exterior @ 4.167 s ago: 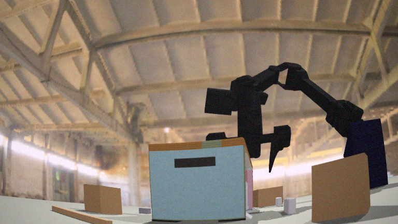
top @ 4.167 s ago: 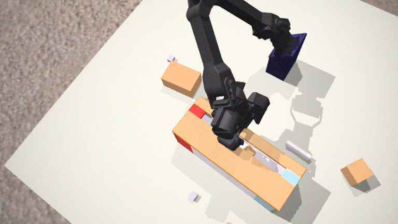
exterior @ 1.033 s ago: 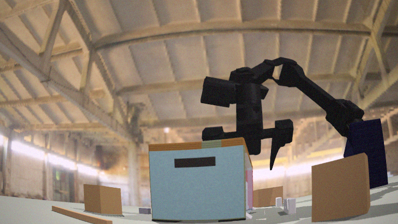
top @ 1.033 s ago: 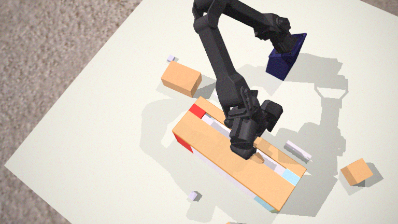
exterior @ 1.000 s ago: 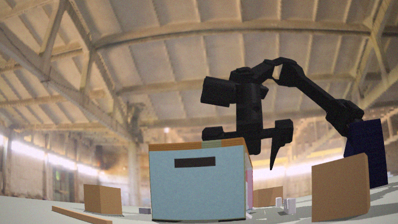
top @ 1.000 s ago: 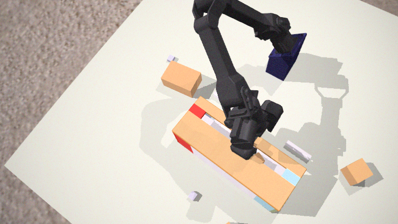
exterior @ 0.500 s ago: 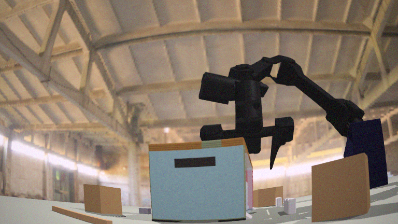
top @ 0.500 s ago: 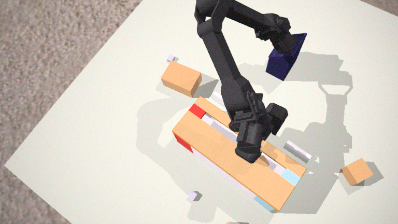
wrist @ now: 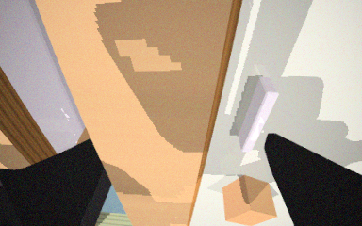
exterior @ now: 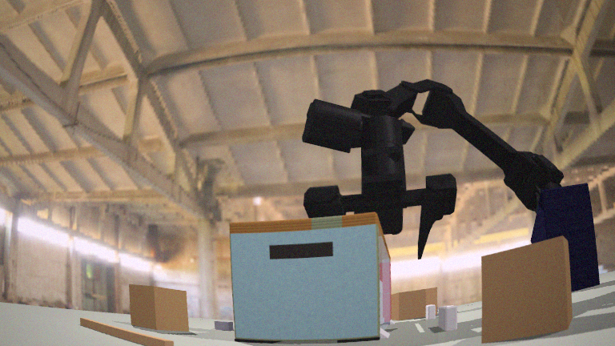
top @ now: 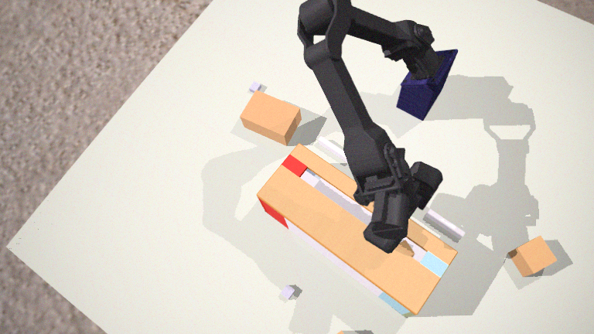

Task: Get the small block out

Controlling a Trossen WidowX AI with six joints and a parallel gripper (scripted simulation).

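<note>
My gripper tip is 60 mm short of the block and 10 mm to the right of it. Also, from my gripper tip: long box 20 mm ahead, 90 mm to the right, 30 mm below.
</note>
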